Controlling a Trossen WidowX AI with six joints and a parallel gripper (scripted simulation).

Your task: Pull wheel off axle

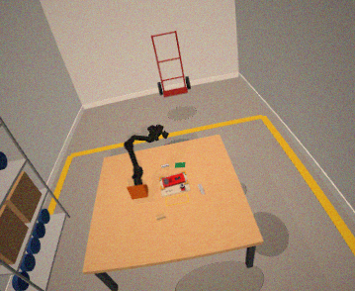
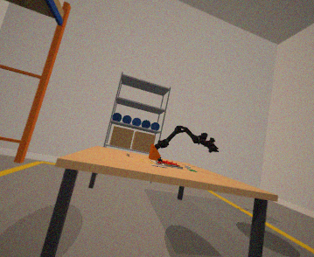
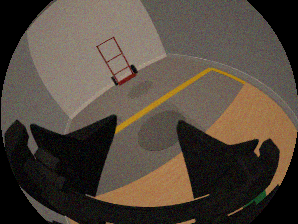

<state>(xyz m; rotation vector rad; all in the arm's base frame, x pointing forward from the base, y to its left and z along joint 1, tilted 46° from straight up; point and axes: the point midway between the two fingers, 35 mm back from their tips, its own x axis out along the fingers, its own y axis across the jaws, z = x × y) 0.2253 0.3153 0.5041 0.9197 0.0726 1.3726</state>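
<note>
Now: gripper tip 620 mm to the left of the dark wheel, 200 mm above it and 130 mm short of it.
</note>
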